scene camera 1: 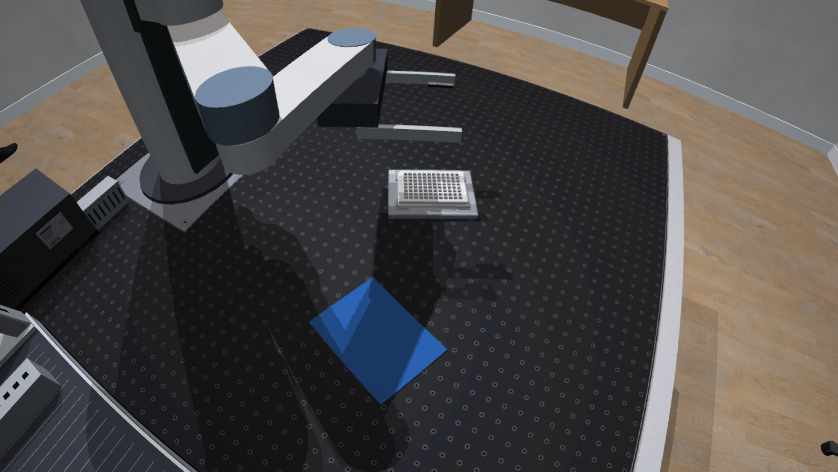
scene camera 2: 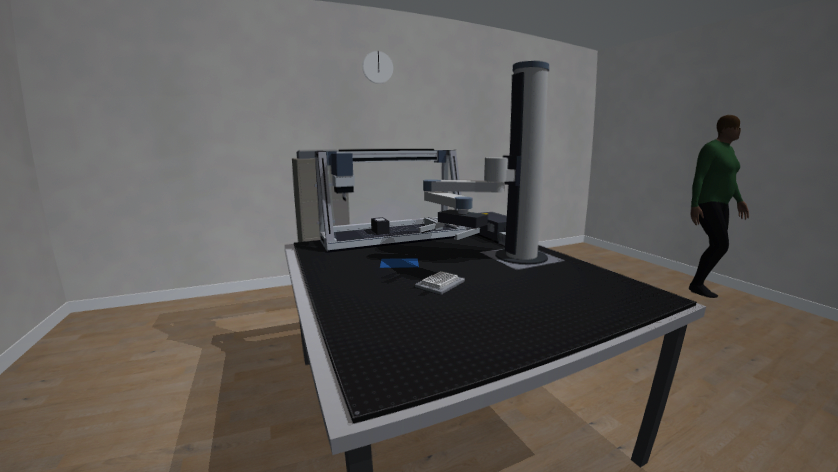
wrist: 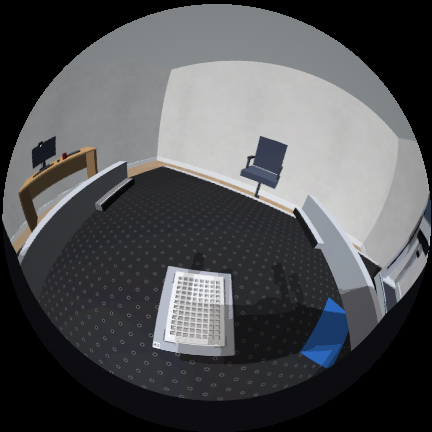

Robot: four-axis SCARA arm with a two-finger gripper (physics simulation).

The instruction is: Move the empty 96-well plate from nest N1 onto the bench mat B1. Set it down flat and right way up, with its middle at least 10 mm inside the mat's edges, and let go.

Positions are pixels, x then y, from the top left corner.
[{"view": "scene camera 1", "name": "gripper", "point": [457,104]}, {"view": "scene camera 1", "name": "white 96-well plate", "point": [416,189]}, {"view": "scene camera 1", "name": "blue bench mat B1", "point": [379,341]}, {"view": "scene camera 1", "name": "grey nest N1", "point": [413,213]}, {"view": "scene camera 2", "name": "gripper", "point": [437,233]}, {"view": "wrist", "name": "white 96-well plate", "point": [195,316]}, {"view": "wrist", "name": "blue bench mat B1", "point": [326,339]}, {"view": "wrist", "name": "grey nest N1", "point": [162,312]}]
